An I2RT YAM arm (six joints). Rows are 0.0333 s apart.
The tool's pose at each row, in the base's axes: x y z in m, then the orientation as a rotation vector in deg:
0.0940, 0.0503, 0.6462, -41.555, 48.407, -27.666
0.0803, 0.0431, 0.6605, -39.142, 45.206, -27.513
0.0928, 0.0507, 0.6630, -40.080, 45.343, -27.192
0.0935, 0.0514, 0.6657, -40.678, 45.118, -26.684
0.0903, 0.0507, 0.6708, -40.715, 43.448, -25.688
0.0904, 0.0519, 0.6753, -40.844, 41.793, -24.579
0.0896, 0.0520, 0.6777, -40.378, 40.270, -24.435
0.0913, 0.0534, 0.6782, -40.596, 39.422, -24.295
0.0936, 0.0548, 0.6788, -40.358, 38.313, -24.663
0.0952, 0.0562, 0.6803, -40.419, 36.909, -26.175
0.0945, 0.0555, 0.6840, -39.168, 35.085, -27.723
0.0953, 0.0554, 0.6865, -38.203, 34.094, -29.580
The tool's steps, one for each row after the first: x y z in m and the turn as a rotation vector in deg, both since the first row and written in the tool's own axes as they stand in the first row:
-0.0105, -0.0168, -0.0073, 3.000, -2.595, 0.322
-0.0093, -0.0123, 0.0068, 2.051, -2.712, 0.218
-0.0107, -0.0138, 0.0088, 1.444, -3.178, 0.316
-0.0147, -0.0183, 0.0083, 1.597, -5.042, 0.668
-0.0176, -0.0208, 0.0109, 1.622, -6.948, 1.072
-0.0193, -0.0226, 0.0114, 2.433, -8.299, 0.981
-0.0195, -0.0219, 0.0135, 2.451, -9.128, 0.770
-0.0193, -0.0212, 0.0161, 3.106, -9.940, 0.269
-0.0201, -0.0212, 0.0186, 3.962, -10.596, -1.382
-0.0219, -0.0245, 0.0195, 6.086, -11.449, -2.626
-0.0226, -0.0263, 0.0212, 7.810, -11.466, -4.024

